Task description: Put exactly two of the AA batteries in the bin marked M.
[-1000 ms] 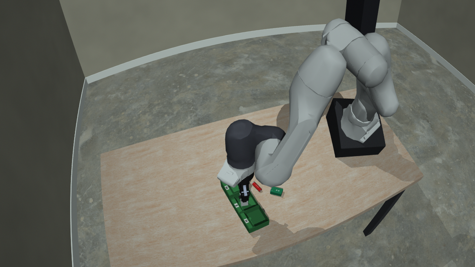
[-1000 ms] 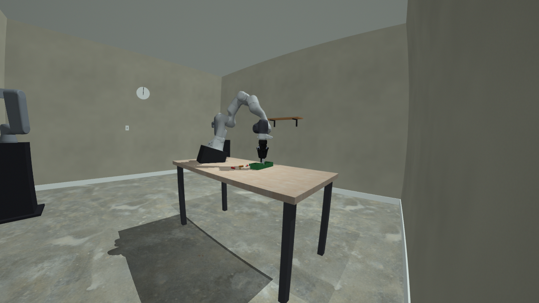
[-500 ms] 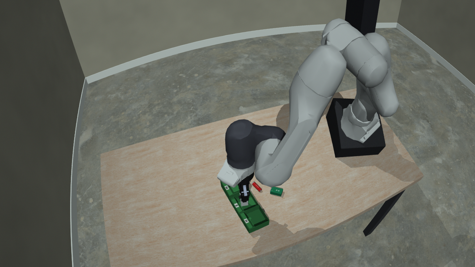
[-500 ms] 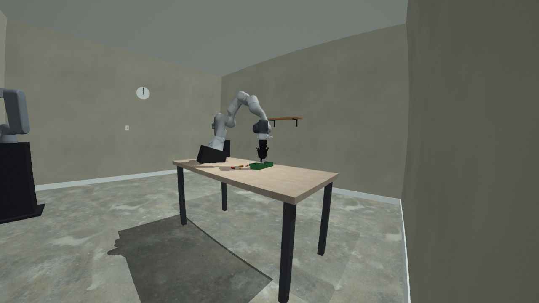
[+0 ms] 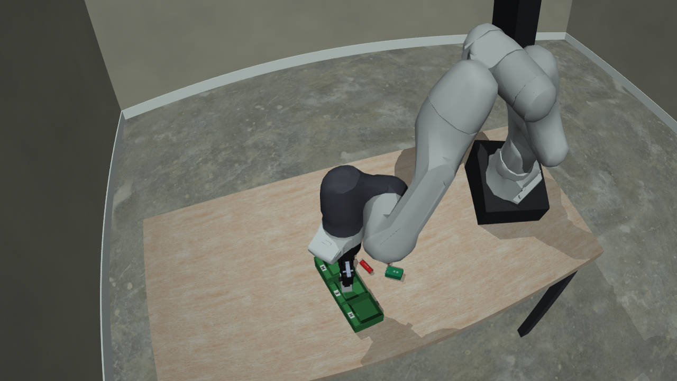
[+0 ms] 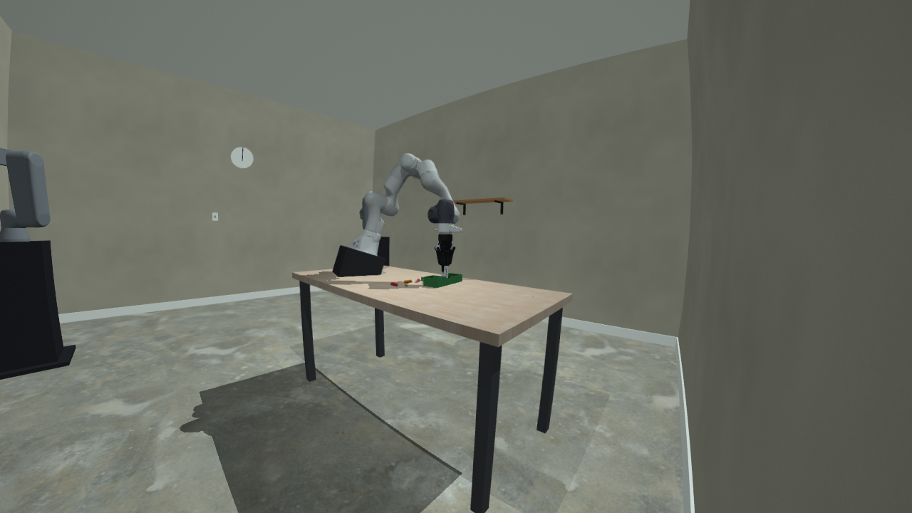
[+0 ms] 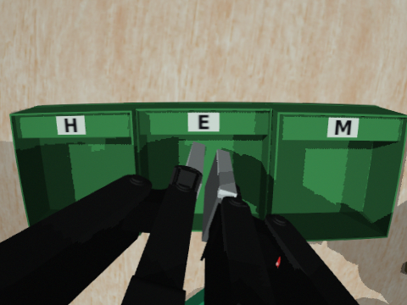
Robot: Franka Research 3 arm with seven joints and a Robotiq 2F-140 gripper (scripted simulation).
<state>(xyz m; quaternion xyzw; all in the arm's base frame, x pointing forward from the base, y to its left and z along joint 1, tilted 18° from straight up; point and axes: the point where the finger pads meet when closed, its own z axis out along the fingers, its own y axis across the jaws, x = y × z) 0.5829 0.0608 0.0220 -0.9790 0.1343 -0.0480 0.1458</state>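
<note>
The bin marked M is 4 cm below my hand. Round my hand: orange battery (16 cm behind, 12 cm to the right, 6 cm below); small green block battery (14 cm behind, 6 cm below, 1 cm to the right); red AA battery (8 cm behind, 6 cm to the right, 6 cm below).
</note>
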